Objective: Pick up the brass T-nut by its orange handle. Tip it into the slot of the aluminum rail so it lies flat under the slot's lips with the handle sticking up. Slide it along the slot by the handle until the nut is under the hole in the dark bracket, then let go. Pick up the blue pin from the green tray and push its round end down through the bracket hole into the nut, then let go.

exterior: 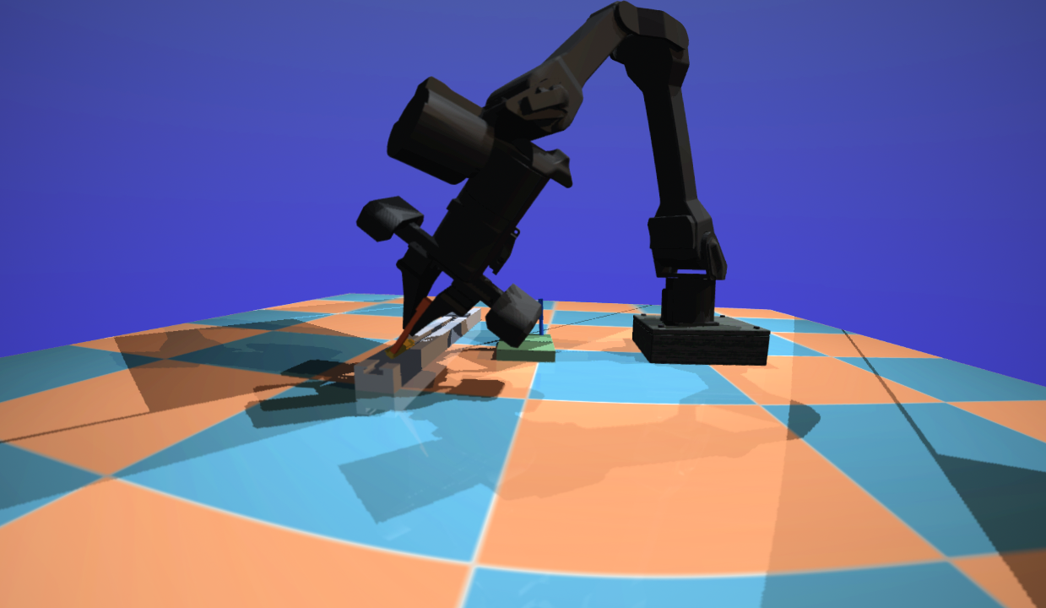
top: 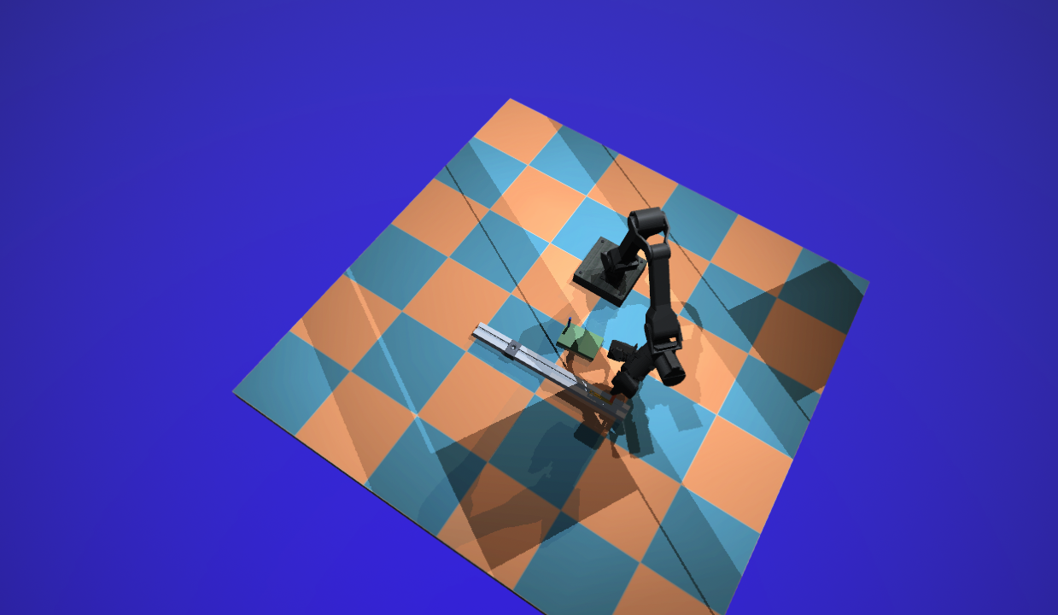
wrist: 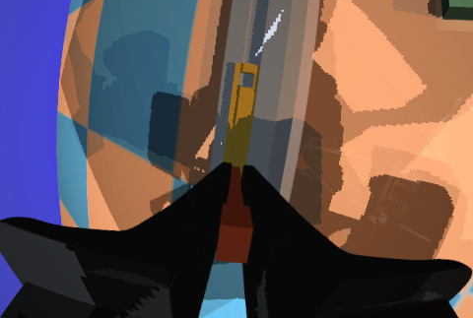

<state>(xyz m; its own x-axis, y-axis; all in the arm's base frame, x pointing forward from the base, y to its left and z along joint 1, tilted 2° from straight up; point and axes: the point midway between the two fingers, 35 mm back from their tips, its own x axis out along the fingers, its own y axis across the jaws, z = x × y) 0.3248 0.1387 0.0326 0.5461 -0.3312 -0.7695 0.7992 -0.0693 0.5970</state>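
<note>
The brass T-nut is 2 cm to the right of my gripper tip. Round my gripper tip: green tray: 16 cm to the right, 13 cm behind, 4 cm below; then blue pin: 18 cm to the right, 15 cm behind, 2 cm below.
</note>
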